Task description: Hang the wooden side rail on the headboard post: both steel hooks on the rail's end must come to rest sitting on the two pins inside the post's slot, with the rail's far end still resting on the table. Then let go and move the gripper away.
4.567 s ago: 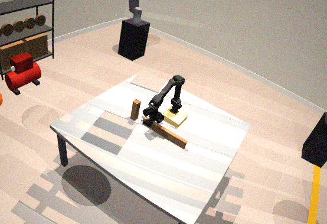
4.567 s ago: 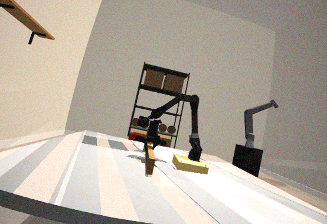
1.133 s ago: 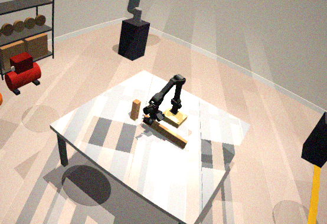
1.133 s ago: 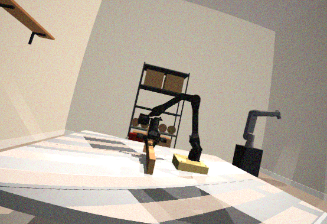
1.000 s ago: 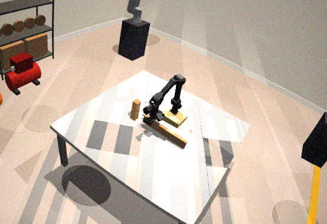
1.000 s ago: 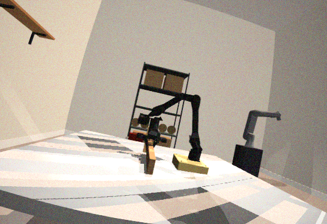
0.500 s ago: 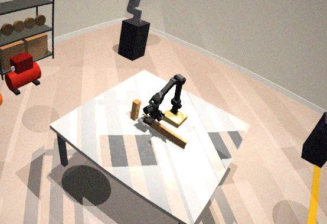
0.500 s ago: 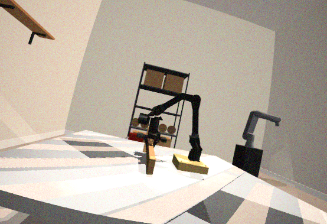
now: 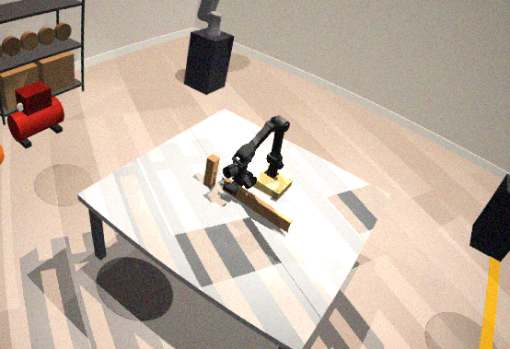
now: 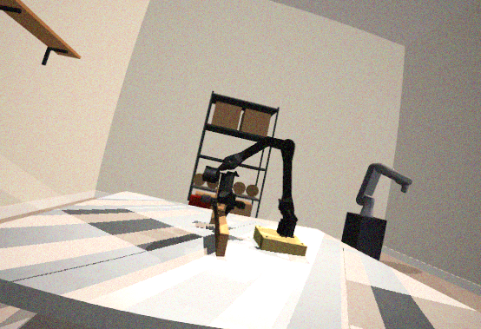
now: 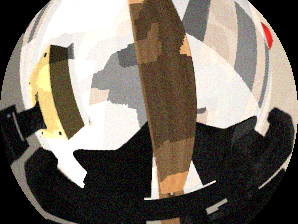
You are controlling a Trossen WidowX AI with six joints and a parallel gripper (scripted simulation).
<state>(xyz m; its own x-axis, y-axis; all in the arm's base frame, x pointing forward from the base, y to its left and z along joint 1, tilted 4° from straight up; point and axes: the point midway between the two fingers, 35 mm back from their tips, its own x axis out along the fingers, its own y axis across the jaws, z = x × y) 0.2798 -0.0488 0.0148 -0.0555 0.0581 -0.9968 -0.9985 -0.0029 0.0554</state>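
The wooden headboard post is 17 cm to the right of my gripper tip and 4 cm above it.
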